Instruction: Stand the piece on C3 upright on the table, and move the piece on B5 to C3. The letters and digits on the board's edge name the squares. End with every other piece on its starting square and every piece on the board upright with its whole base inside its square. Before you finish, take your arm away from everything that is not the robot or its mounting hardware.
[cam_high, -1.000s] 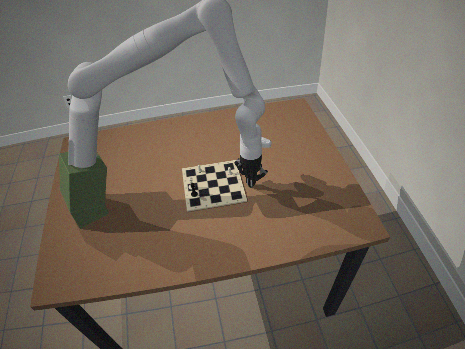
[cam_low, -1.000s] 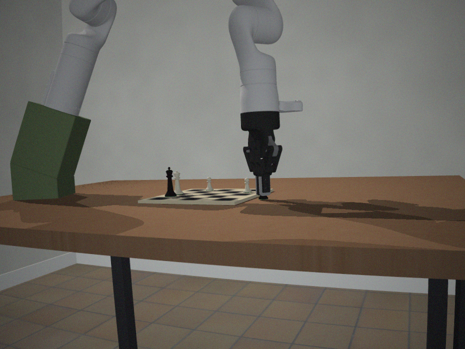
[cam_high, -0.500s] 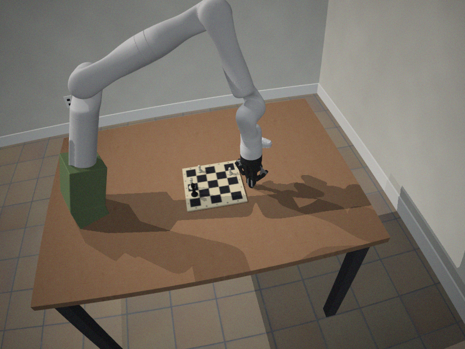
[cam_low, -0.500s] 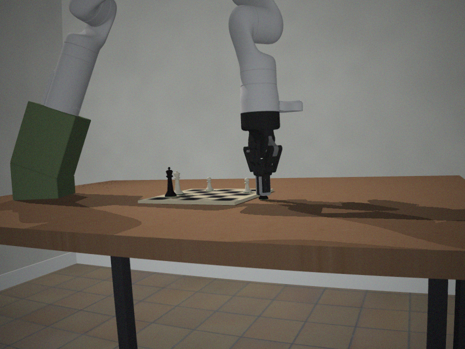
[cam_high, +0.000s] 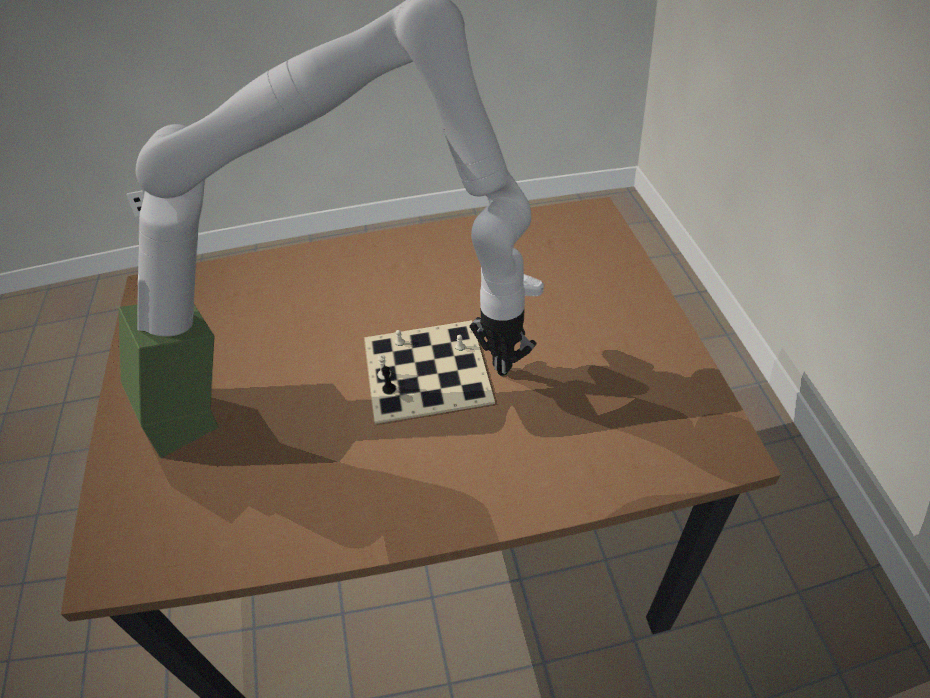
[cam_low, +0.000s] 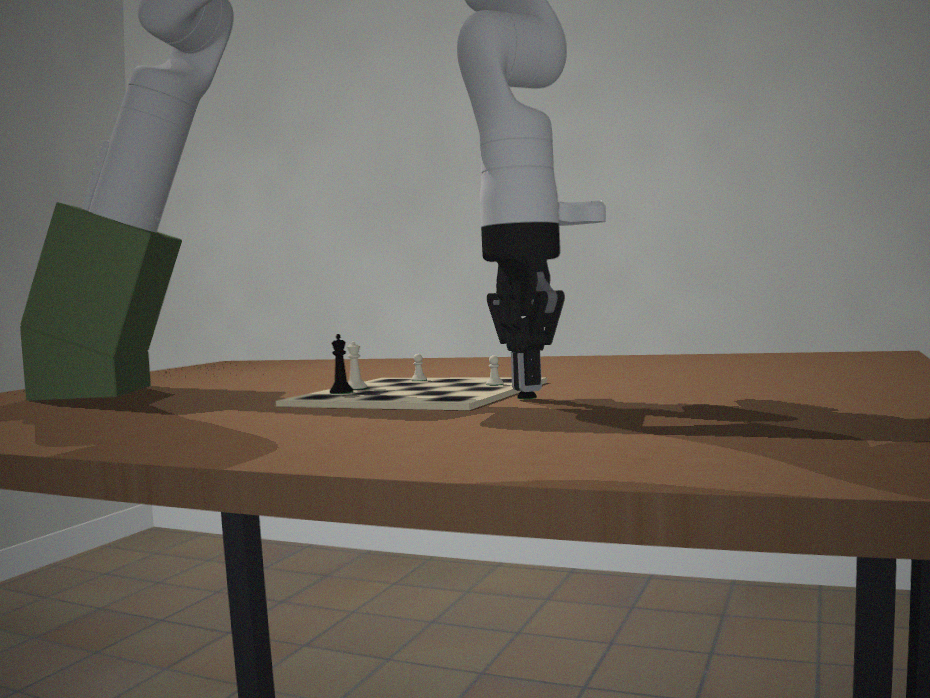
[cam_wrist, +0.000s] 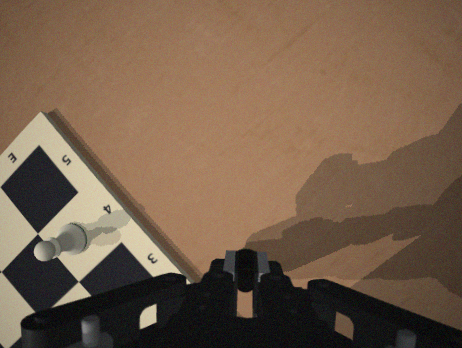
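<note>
My hand is 1 cm above the black pawn. Round my hand: tall white piece: 21 cm behind, 7 cm to the left; chessboard: 13 cm behind, 6 cm to the left, 3 cm below; black king: 21 cm behind, 3 cm to the left, 1 cm above.
</note>
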